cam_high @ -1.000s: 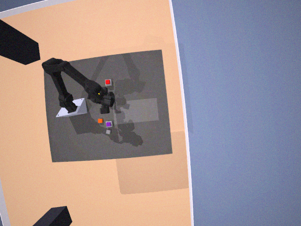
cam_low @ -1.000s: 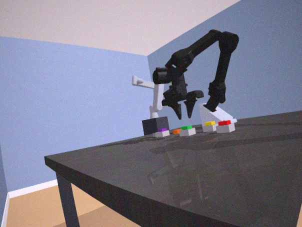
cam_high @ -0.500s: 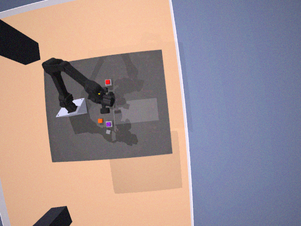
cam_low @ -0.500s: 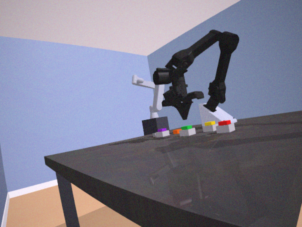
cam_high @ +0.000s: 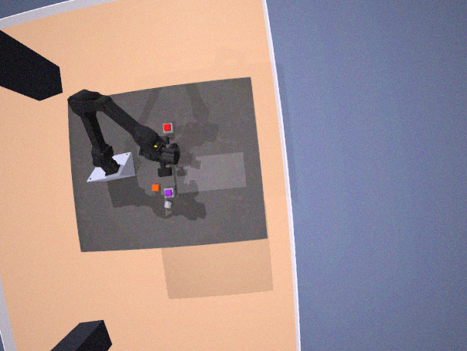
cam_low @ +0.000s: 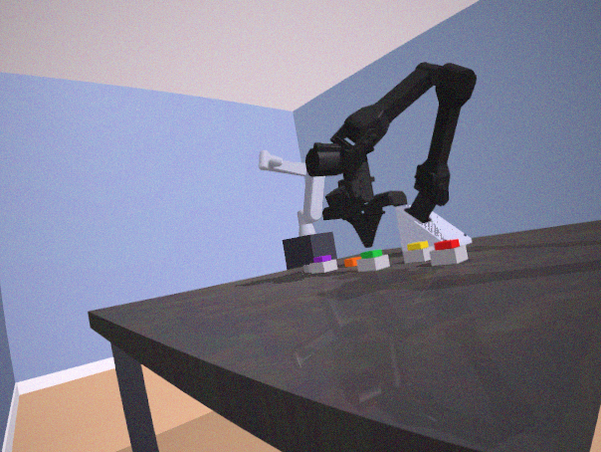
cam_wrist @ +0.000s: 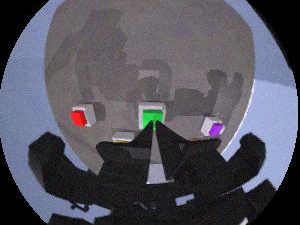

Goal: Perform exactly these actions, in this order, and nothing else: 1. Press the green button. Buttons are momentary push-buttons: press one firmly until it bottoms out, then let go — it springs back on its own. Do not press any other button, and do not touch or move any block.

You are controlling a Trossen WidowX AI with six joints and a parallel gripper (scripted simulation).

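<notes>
My gripper tip is now 20 mm above the green button. Also, from my gripper tip: purple button (170 mm to the right, 60 mm behind, 10 mm below); then yellow button (80 mm to the left, 70 mm behind, 10 mm below); then red button (170 mm to the left, 20 mm ahead, 10 mm below).
</notes>
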